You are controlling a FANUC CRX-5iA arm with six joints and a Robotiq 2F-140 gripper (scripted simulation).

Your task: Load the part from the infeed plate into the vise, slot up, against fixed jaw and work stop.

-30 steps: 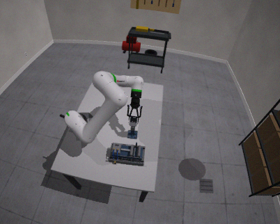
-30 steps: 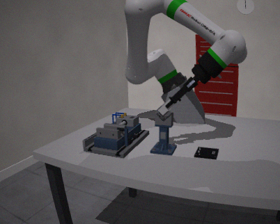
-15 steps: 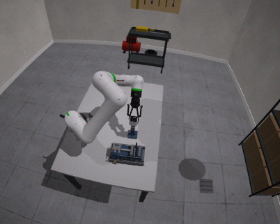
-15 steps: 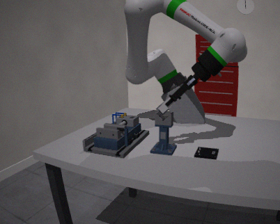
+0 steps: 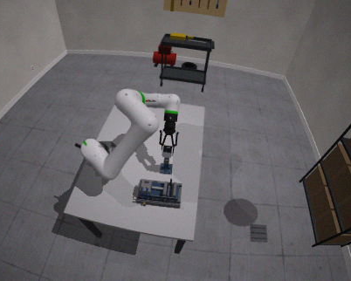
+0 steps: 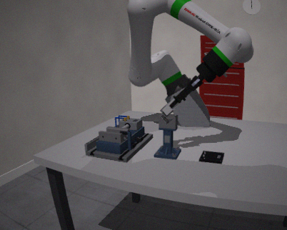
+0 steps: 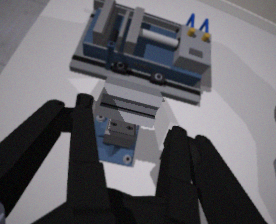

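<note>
The part is 10 mm to the right of my hand and 10 mm below it. From my hand the other things lie so: air cylinder rod (230 mm to the right, 120 mm below); then blue work stop (80 mm ahead, 150 mm to the right, 140 mm below); then black infeed plate (30 mm behind, 160 mm to the left, 200 mm below).
</note>
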